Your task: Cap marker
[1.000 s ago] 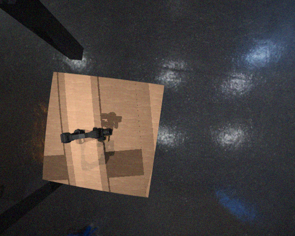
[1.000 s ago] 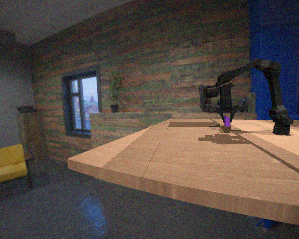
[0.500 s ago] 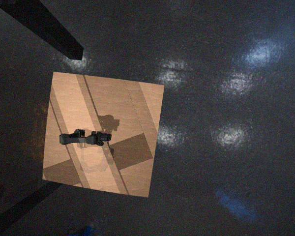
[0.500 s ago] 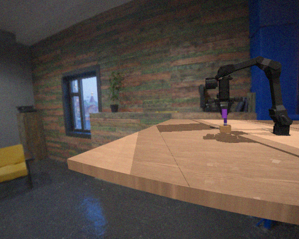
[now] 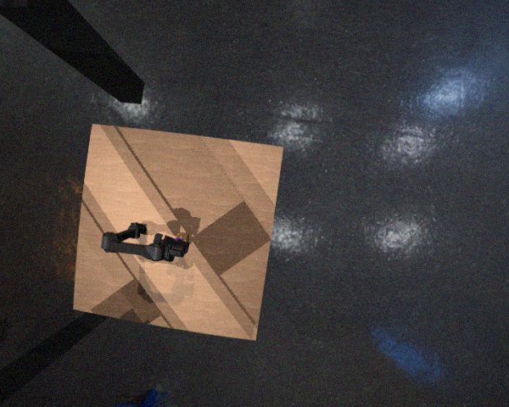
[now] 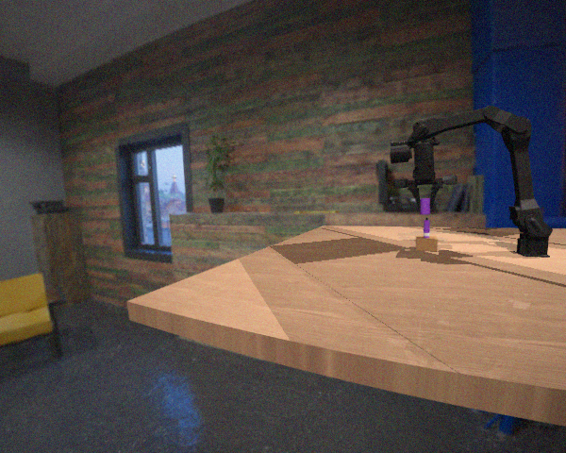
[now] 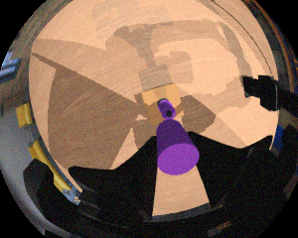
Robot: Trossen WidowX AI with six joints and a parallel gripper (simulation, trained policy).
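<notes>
Right now my gripper tip is 50 mm above the purple marker, 10 mm to the left of it and 10 mm past it. Also, from my gripper tip: tan holder block (120 mm below, 10 mm to the right, 10 mm behind); then purple cap (10 mm above).
</notes>
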